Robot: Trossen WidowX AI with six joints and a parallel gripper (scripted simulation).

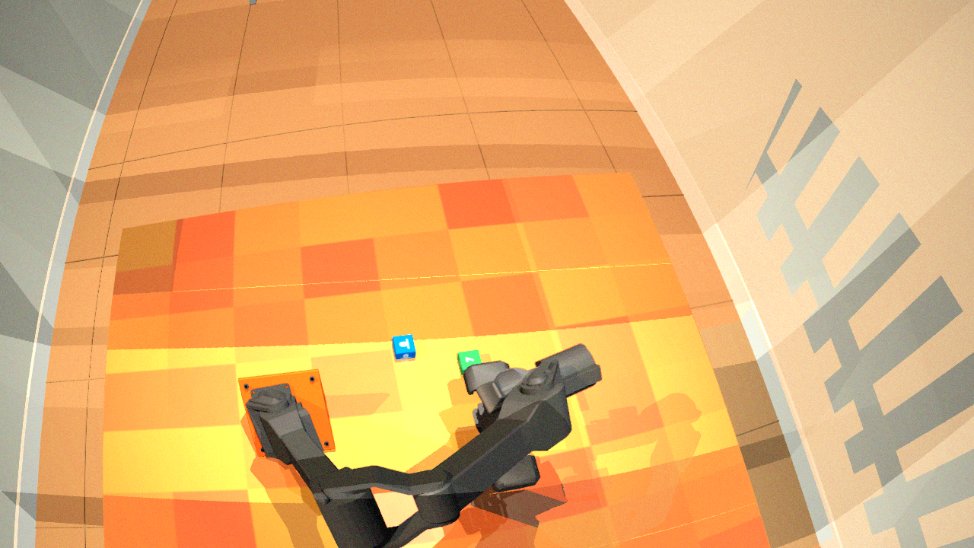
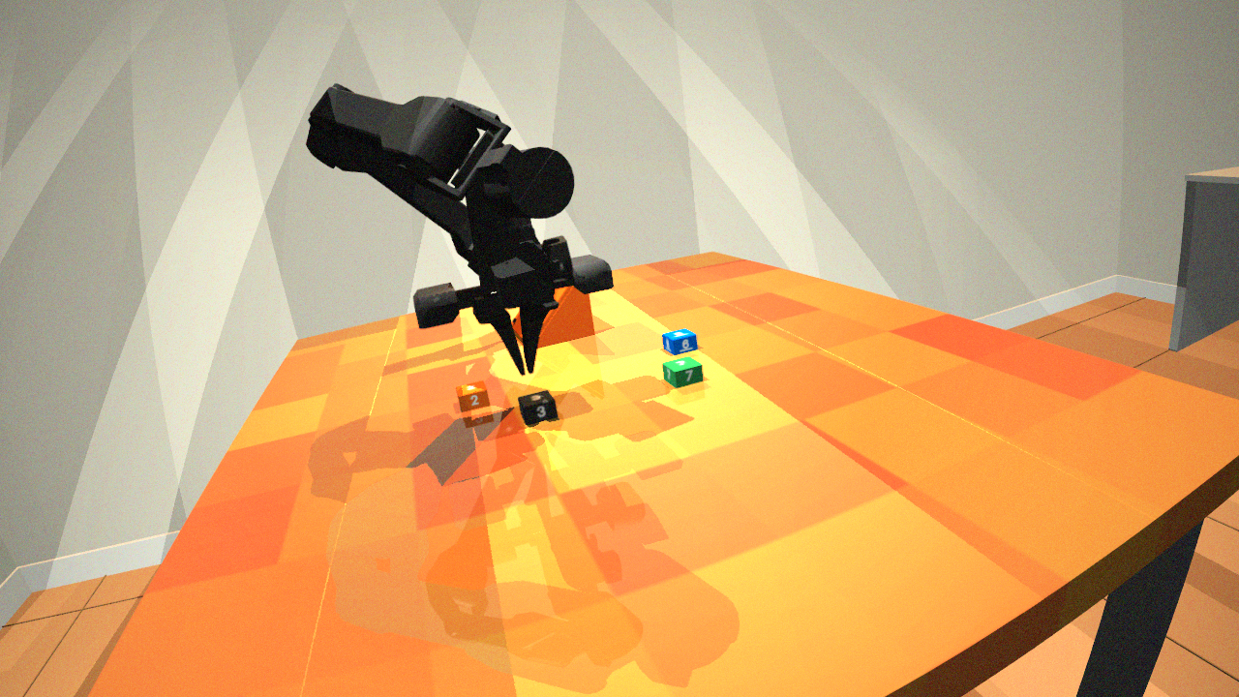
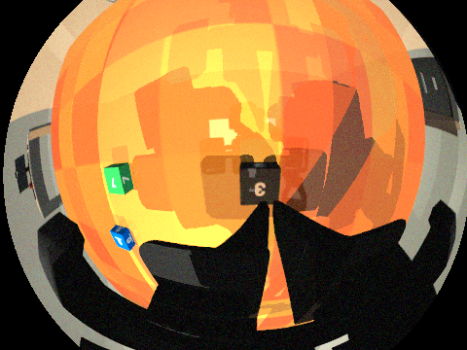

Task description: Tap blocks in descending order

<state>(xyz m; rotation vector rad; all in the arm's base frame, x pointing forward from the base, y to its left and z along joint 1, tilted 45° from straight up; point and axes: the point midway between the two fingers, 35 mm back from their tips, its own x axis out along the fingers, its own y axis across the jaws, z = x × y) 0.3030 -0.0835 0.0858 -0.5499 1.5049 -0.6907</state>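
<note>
The black block marked 3 lies 4 cm below my gripper tip. From my gripper tip the other things lie so: blue block marked 6 (7 cm behind, 21 cm to the left, 4 cm below); orange block marked 2 (8 cm behind, 5 cm to the right, 4 cm below); green block marked 7 (2 cm ahead, 16 cm to the left, 4 cm below).
</note>
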